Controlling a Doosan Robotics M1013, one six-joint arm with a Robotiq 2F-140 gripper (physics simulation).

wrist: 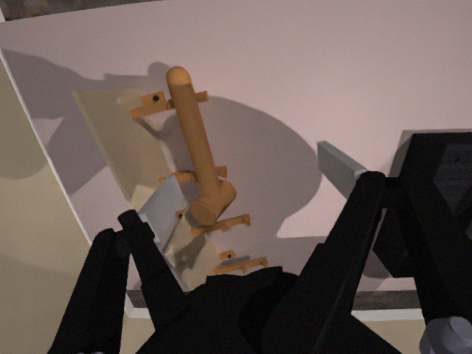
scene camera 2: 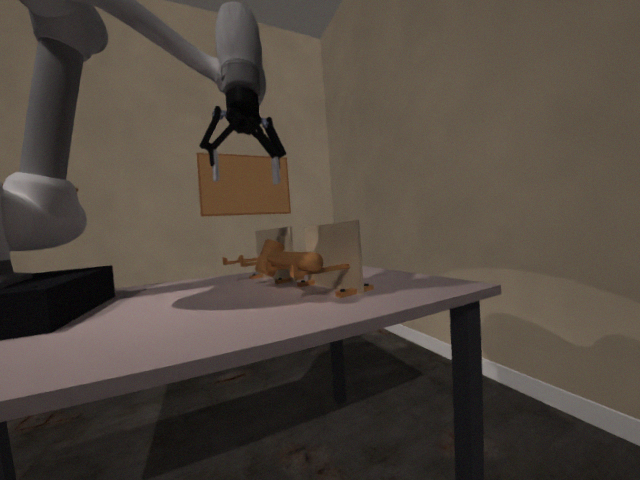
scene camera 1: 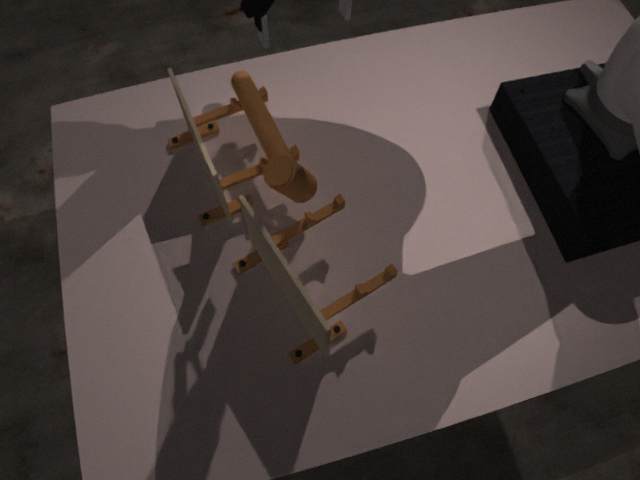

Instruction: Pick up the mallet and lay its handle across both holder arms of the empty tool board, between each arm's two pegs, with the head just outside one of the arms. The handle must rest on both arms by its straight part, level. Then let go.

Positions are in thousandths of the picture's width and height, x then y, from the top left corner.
A mallet shows in the wrist view (461, 552), in scene camera 2 (426, 524) and in scene camera 1 (443, 364).
